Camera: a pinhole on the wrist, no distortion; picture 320 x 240 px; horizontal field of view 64.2 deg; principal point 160.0 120.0 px. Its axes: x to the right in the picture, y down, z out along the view. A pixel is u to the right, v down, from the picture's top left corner.
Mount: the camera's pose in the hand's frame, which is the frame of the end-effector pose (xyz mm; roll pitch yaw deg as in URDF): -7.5 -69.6 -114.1 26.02 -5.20 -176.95
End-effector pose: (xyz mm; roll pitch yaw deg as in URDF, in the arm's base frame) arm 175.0 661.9 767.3 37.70 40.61 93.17
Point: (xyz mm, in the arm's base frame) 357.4 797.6 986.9
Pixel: 206 194
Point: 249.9 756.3 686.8
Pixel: outside the picture
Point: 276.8 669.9 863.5
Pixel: 243 197
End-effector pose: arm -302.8 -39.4 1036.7 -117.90 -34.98 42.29
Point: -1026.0 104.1 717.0
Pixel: outside the picture
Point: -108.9 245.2 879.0
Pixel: 60 52
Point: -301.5 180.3 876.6
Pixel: 151 116
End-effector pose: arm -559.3 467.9 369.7 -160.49 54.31 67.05
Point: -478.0 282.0 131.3
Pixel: 93 45
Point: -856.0 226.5 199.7
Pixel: 212 228
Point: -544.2 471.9 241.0
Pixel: 29 112
